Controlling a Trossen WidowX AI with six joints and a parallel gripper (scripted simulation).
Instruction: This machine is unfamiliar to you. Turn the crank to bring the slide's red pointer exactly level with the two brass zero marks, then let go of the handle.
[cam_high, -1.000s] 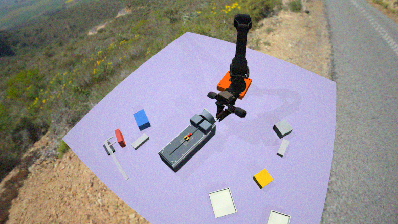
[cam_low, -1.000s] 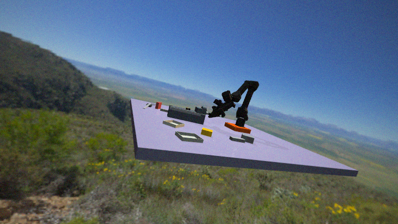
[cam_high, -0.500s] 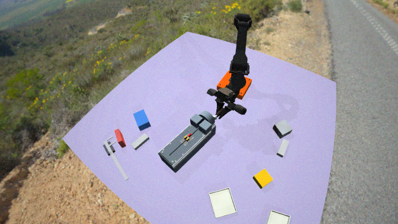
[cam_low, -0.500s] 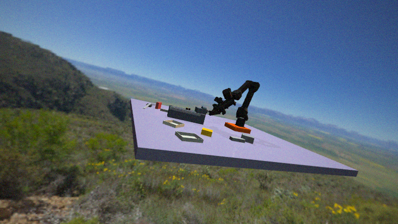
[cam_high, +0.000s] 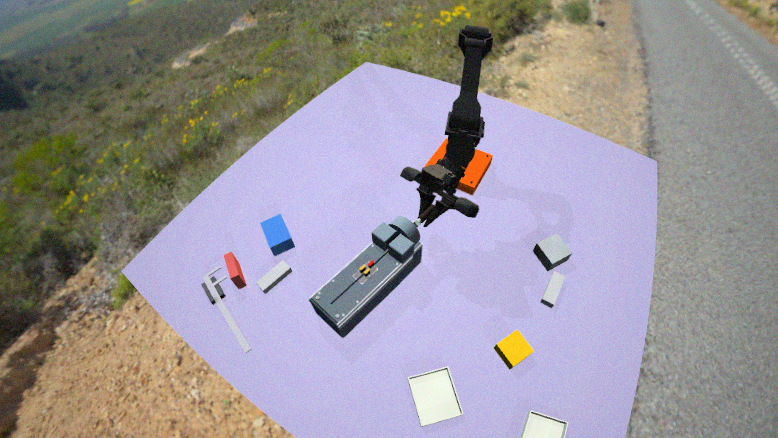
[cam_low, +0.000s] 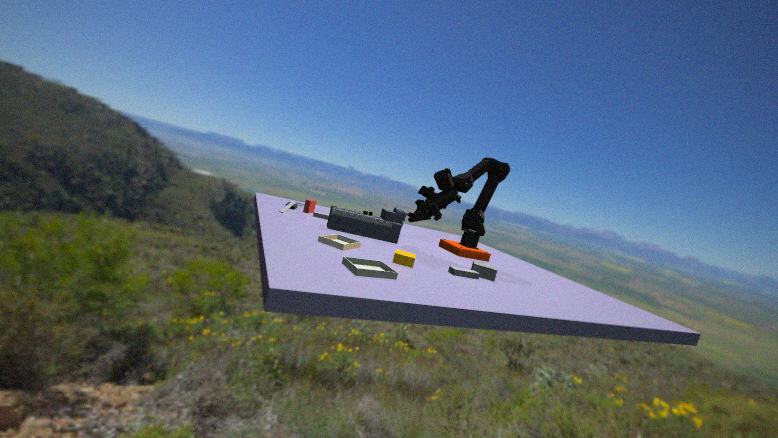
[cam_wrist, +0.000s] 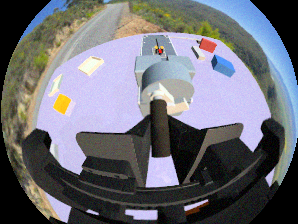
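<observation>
My gripper tip is now 140 mm short of the red pointer, 40 mm to the left of it and 10 mm above it. Also, from my gripper tip: yellow block: 130 mm ahead, 310 mm to the left, 80 mm below; grey cube: 150 mm behind, 300 mm to the left, 70 mm below; dark crank handle: 20 mm behind, 20 mm above.
</observation>
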